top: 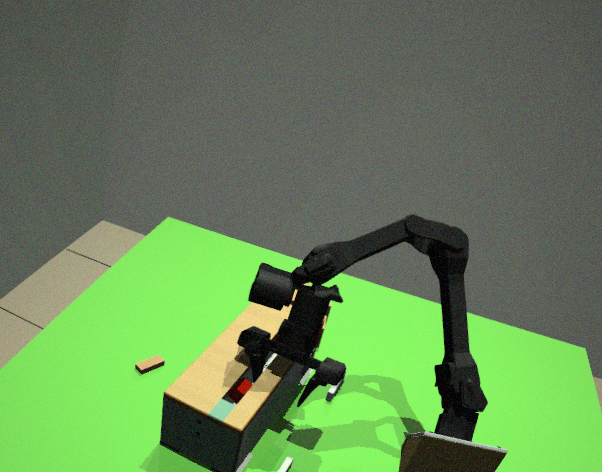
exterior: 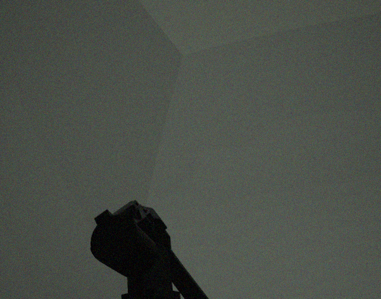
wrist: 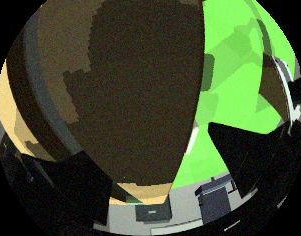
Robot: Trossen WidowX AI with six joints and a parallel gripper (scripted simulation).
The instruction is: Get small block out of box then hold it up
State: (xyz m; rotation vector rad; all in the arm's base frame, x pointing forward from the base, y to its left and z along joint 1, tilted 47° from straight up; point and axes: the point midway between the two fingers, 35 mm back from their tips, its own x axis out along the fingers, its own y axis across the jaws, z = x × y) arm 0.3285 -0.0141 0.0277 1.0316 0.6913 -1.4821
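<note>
The box is 30 mm ahead of my gripper tip, 40 mm to the right of it and 20 mm below it. The rest, counted from my gripper tip: tan block (10 mm ahead, 410 mm to the right, 60 mm below); then red block (60 mm ahead, 10 mm to the left).
</note>
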